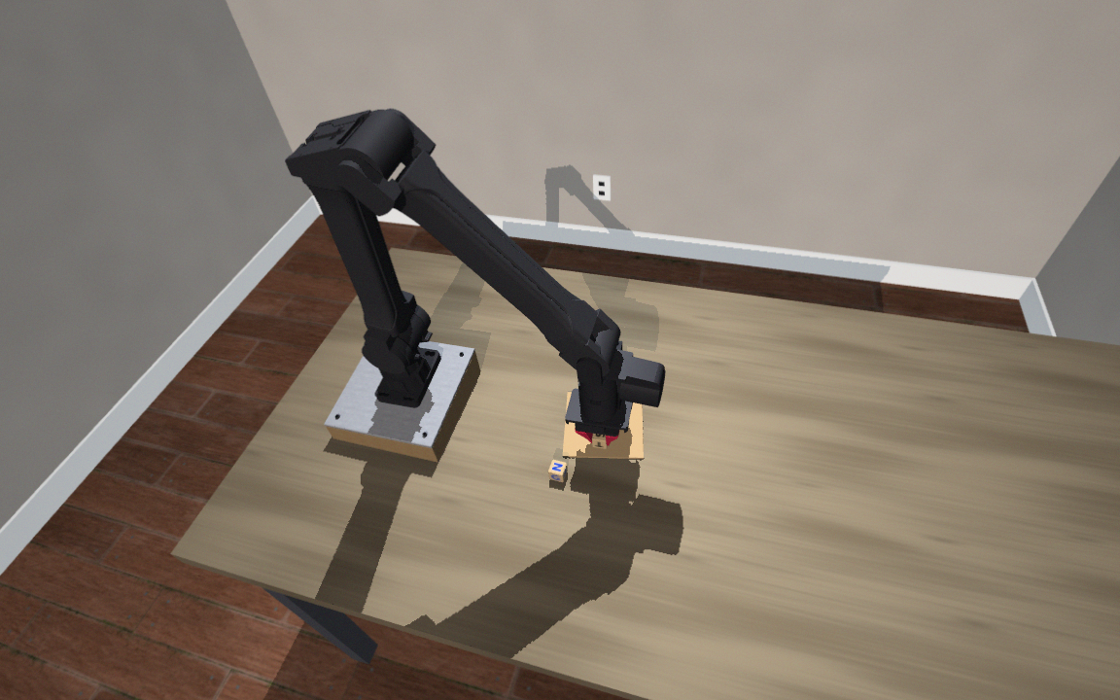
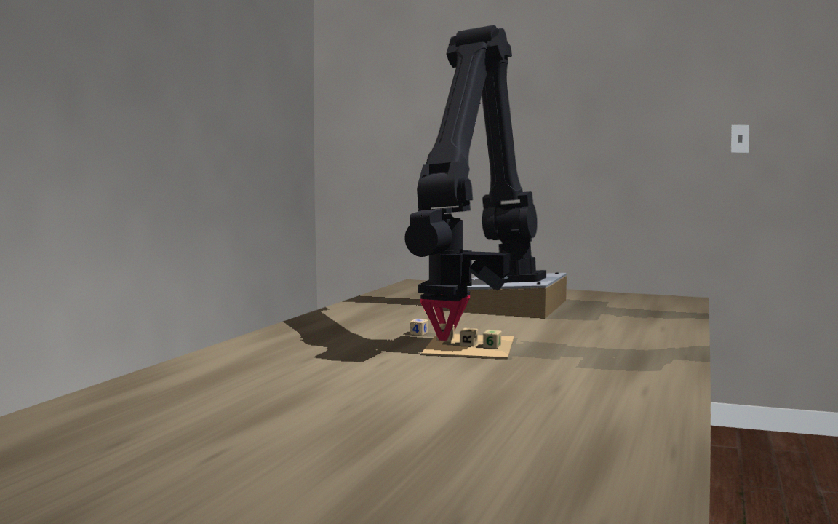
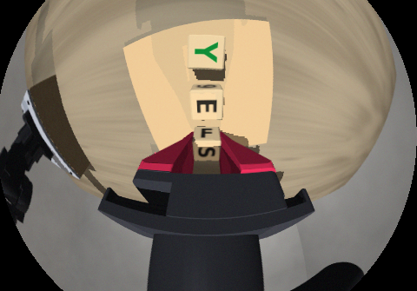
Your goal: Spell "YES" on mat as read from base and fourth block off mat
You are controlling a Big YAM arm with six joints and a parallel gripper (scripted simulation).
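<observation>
Now: hand 4 cm to the right of the tan mat and 2 cm above it.
</observation>
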